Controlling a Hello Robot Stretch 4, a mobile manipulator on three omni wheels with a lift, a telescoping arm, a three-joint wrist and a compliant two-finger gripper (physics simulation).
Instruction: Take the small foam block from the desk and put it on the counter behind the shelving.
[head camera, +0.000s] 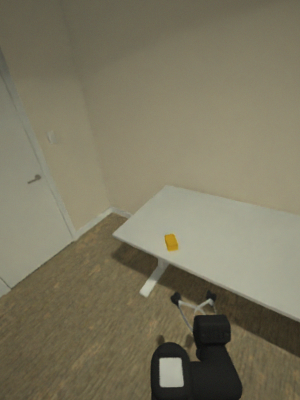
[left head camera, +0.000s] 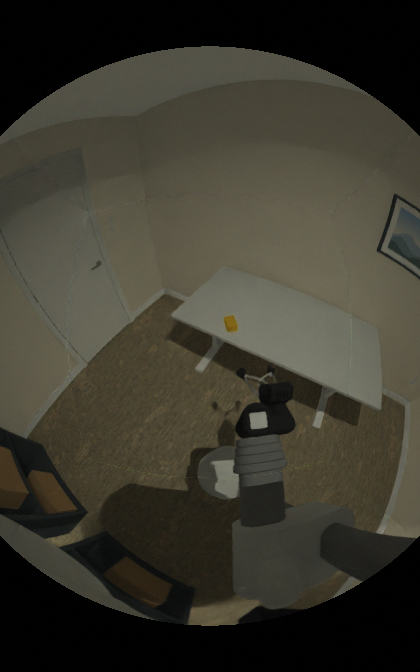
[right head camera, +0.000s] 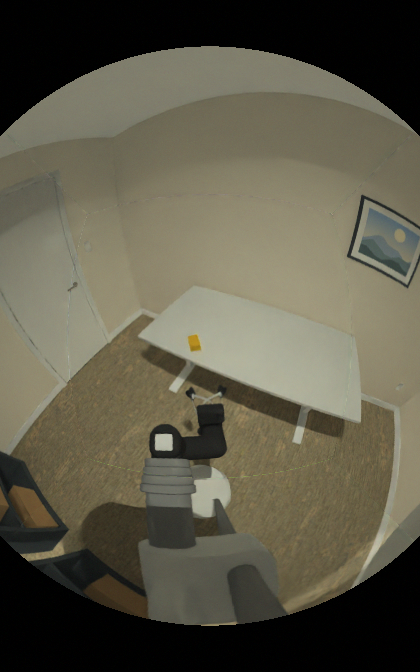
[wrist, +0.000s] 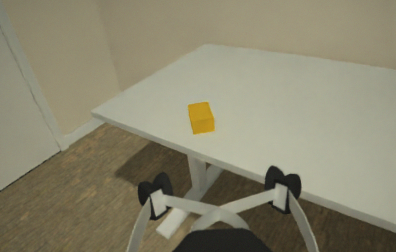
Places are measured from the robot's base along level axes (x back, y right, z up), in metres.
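Pixels of known places: gripper, fingertip midpoint: (head camera: 192, 294) (wrist: 218, 184).
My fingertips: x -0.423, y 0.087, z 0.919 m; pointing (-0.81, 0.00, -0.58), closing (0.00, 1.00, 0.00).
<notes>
Behind a point stands the place of what it marks.
The small foam block (head camera: 171, 242) @(x -0.835, y 0.046, z 0.737 m) (left head camera: 230, 323) (right head camera: 194, 343) (wrist: 201, 118) @(x -0.817, y 0.050, z 0.737 m) is orange-yellow and lies on the white desk (head camera: 225, 225) @(x -0.999, y 0.421, z 0.692 m) (left head camera: 300, 325) (right head camera: 280, 350) (wrist: 300, 115) @(x -0.866, y 0.337, z 0.692 m), near its front edge and towards its left end. My gripper (head camera: 193, 298) @(x -0.423, y 0.087, z 0.919 m) (left head camera: 256, 373) (right head camera: 206, 392) (wrist: 218, 184) @(x -0.423, y 0.087, z 0.919 m) is open with nothing between its fingertips. It is in front of the desk's front edge, apart from the block, which shows beyond the fingertips and a little left of their middle in the wrist view. The counter behind the shelving cannot be made out in these views.
Dark shelving with brown boxes (left head camera: 52, 491) (right head camera: 32, 506) stands at the lower left of both side head views. A white door (head camera: 25, 200) @(x -1.440, y -1.262, z 0.739 m) is at the left. Walls stand behind the desk, and a desk leg (head camera: 155, 277) (wrist: 197, 175) @(x -1.184, y -0.028, z 0.135 m) reaches the floor under its left end.
</notes>
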